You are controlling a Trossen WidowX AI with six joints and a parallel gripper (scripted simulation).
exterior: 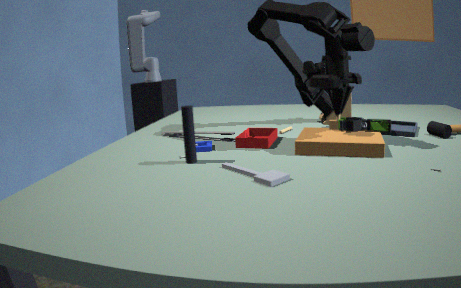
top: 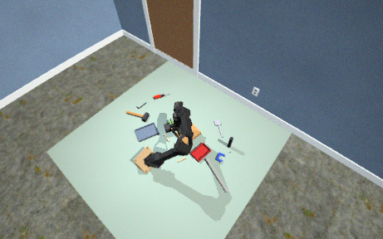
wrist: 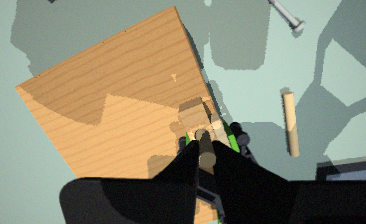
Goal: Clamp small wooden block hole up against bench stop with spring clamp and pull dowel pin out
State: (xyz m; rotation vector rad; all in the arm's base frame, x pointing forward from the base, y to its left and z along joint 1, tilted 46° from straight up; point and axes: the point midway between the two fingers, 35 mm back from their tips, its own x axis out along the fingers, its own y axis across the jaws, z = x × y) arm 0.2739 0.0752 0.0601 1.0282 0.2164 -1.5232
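Right now my hand is 4 cm above the dowel pin. Also, from my hand: wooden board (9 cm below, 6 cm ahead); then screw (11 cm behind, 10 cm below, 4 cm to the right); then small wooden block (6 cm below).
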